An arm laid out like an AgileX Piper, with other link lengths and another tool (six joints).
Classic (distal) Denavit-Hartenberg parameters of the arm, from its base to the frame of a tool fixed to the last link. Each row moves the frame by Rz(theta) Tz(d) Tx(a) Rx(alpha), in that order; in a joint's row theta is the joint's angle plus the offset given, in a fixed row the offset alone. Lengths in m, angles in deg.
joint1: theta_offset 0, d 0.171, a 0, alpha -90
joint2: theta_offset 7.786, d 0, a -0.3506, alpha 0
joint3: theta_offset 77.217, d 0, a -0.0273, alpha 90
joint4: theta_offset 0, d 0.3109, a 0, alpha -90
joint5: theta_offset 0, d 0, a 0, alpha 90
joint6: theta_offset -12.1, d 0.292, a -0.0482, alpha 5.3
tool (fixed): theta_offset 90, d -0.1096, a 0, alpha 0
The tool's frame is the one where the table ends.
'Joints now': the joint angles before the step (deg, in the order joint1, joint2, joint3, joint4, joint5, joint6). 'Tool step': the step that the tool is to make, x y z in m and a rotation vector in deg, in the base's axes. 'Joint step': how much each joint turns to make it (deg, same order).
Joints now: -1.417, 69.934, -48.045, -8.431, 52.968, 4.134
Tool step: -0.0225, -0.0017, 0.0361, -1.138, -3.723, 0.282
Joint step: -0.002, -6.479, -0.832, -0.673, 3.514, -0.709
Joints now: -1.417, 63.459, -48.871, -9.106, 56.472, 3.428
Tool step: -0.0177, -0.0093, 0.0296, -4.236, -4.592, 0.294
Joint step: 0.008, -5.316, -0.359, -4.130, 0.998, 0.009
